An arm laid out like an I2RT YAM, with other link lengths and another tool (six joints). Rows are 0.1 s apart.
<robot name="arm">
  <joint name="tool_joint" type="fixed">
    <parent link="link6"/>
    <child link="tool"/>
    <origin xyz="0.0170 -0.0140 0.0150" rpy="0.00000 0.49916 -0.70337"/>
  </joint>
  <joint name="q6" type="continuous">
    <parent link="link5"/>
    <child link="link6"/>
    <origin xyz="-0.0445 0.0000 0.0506" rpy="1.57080 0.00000 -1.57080"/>
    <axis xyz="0 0 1"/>
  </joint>
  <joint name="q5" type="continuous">
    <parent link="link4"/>
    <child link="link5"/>
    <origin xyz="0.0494 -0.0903 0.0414" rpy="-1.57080 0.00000 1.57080"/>
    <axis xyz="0 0 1"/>
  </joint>
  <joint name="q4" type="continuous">
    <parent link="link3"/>
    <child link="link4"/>
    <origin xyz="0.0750 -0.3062 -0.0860"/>
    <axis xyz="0 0 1"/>
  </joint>
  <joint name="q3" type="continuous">
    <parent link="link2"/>
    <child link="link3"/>
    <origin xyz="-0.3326 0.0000 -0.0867" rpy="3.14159 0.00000 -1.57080"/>
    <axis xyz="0 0 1"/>
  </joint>
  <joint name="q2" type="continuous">
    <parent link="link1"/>
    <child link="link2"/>
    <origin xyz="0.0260 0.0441 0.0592" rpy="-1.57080 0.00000 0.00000"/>
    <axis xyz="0 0 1"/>
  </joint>
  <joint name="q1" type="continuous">
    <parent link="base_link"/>
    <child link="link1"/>
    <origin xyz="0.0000 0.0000 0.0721"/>
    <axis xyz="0 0 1"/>
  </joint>
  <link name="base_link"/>
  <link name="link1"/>
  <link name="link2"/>
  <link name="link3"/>
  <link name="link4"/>
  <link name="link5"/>
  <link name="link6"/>
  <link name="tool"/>
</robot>
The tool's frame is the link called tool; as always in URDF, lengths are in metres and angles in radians. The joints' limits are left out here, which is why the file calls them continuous.
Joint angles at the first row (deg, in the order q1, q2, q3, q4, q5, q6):
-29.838, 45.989, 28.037, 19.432, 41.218, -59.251
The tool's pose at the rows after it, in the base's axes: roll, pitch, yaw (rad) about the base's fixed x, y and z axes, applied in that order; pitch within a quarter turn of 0, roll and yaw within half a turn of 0; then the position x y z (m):
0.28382 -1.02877 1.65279 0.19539 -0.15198 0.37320
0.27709 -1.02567 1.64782 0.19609 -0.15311 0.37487
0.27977 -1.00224 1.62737 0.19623 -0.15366 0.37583
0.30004 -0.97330 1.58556 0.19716 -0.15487 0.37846
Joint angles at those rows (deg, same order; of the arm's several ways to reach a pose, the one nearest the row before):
-29.817, 45.791, 28.103, 19.571, 41.233, -59.250
-29.861, 46.206, 28.385, 20.018, 41.802, -59.323
-29.882, 46.648, 27.932, 22.695, 42.758, -60.965
-29.956, 47.405, 27.767, 25.706, 43.952, -63.519

